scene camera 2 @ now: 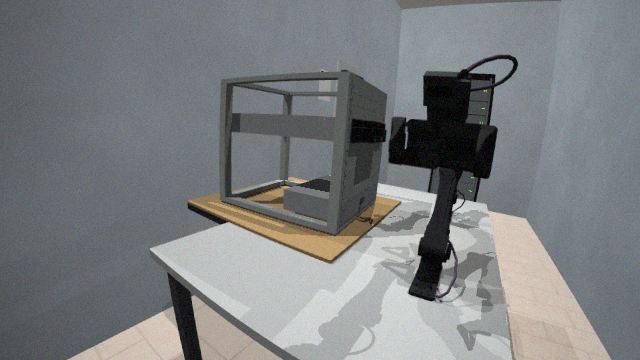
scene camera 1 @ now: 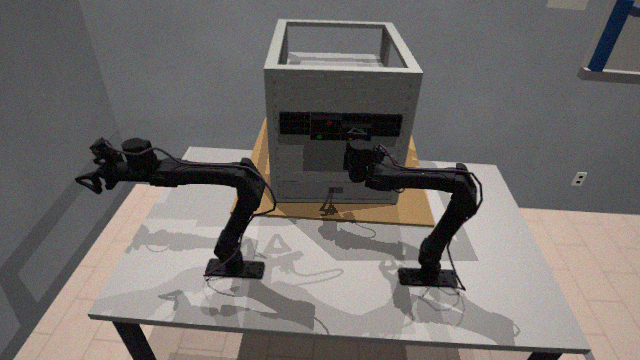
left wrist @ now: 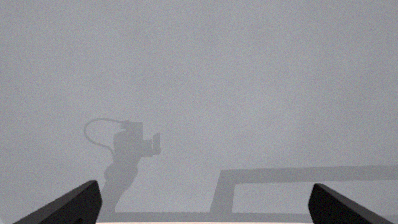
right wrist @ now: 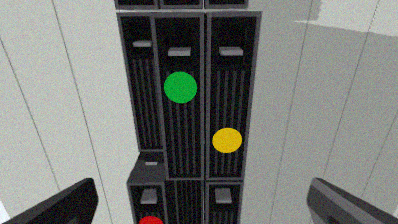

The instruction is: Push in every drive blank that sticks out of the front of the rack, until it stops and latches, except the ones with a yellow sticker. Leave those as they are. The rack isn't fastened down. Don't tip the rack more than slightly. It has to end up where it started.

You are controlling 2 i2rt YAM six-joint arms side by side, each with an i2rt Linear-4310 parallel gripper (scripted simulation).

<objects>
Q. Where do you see a yellow-stickered blank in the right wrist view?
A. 228, 80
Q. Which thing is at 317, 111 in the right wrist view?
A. A grey rack.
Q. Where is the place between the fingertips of my right gripper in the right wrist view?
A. At 202, 188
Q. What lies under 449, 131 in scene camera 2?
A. My left gripper.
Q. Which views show the grey rack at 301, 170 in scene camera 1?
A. Scene camera 2, scene camera 1 and the right wrist view only.
</objects>
